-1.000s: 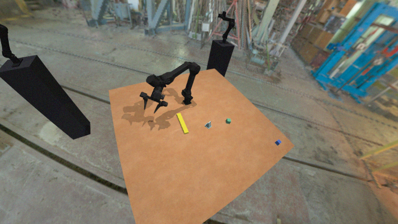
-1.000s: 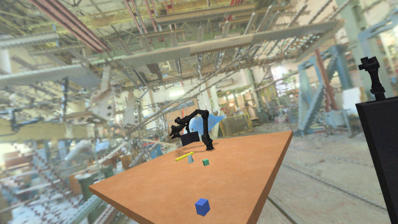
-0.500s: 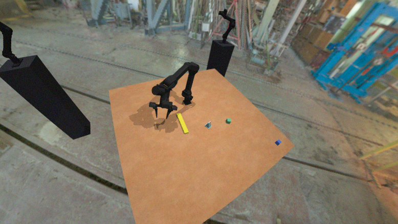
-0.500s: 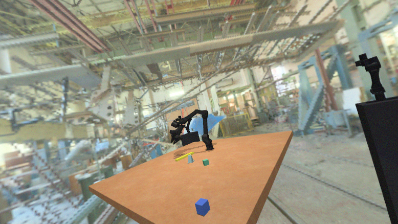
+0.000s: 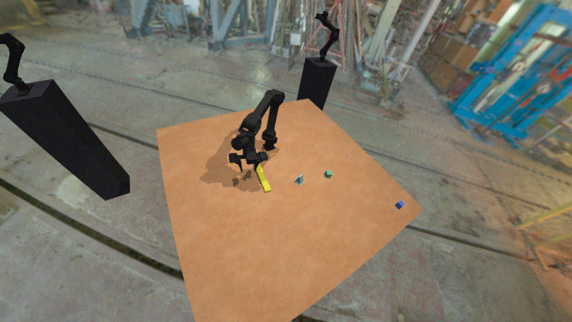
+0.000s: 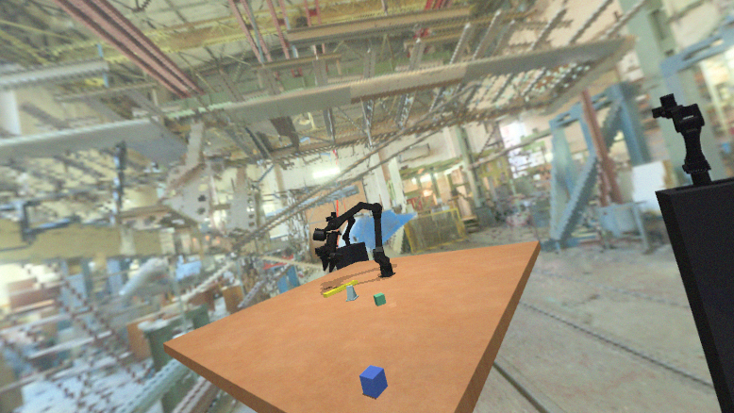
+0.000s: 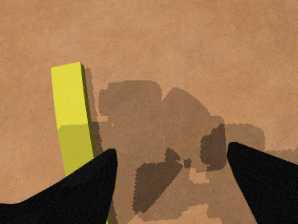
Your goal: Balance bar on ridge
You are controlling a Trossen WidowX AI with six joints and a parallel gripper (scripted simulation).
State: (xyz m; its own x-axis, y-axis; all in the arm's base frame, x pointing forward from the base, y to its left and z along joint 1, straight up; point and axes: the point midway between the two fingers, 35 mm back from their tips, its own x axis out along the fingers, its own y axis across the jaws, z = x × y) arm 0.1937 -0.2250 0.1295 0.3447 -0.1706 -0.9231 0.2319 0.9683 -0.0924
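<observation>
Now: the yellow bar 8 cm to the left of my gripper tip and 9 cm below it. Round my gripper tip: blue cube: 53 cm ahead, 73 cm to the left, 8 cm below; green cube: 16 cm ahead, 45 cm to the left, 8 cm below.
</observation>
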